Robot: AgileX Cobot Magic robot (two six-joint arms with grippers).
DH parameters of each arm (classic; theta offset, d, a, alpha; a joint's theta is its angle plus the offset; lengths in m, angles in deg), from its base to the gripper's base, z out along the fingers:
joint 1: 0 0.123 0 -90
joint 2: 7.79 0 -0.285 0
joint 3: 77.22 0 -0.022 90
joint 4: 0 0.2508 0 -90
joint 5: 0 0 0.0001 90
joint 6: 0 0.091 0 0
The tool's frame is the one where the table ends.
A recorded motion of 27 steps. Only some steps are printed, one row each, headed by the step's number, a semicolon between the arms.
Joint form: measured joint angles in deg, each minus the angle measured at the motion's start. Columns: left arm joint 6, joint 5, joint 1, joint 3, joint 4, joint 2; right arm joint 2, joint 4, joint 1, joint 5, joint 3, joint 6.
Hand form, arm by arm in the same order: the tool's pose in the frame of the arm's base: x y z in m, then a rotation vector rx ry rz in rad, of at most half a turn. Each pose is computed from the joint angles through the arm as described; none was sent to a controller.
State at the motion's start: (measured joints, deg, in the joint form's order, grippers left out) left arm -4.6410 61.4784 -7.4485 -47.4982 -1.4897 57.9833; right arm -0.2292 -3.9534 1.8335 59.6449 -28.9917 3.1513
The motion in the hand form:
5: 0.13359 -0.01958 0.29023 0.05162 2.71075 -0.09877; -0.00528 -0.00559 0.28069 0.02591 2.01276 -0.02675
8: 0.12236 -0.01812 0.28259 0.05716 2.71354 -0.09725; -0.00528 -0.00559 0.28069 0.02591 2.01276 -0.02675
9: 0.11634 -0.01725 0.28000 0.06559 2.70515 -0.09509; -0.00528 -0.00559 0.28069 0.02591 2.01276 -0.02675
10: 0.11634 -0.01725 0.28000 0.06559 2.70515 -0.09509; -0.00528 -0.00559 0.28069 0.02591 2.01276 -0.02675
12: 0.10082 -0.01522 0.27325 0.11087 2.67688 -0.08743; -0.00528 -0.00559 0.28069 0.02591 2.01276 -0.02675
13: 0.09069 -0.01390 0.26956 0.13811 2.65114 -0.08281; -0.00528 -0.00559 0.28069 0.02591 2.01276 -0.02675
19: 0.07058 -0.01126 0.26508 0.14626 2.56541 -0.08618; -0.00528 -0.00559 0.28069 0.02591 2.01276 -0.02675
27: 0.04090 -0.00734 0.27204 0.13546 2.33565 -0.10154; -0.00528 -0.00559 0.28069 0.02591 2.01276 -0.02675
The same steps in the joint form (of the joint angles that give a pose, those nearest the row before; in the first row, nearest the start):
5: -0.23 1.03 0.00 5.79 0.00 -8.65; 0.00 0.00 0.00 0.00 0.00 0.00
8: 0.00 1.20 0.00 8.48 0.00 -11.34; 0.00 0.00 0.00 0.00 0.00 0.00
9: 0.34 1.20 0.00 9.68 0.06 -13.01; 0.00 0.00 0.00 0.00 0.00 0.00
10: 0.34 1.20 0.00 9.68 0.06 -13.01; 0.00 0.00 0.00 0.00 0.00 0.00
12: 2.29 1.20 0.00 12.72 0.06 -17.53; 0.00 0.00 0.00 0.00 0.00 0.00
13: 3.49 1.26 0.00 14.50 0.06 -20.74; 0.00 0.00 0.00 0.00 0.00 0.00
19: 4.01 0.80 0.00 17.47 0.06 -28.13; 0.00 0.00 0.00 0.00 0.00 0.00
27: 4.01 -1.15 0.00 18.91 0.06 -40.79; 0.00 0.00 0.00 0.00 0.00 0.00

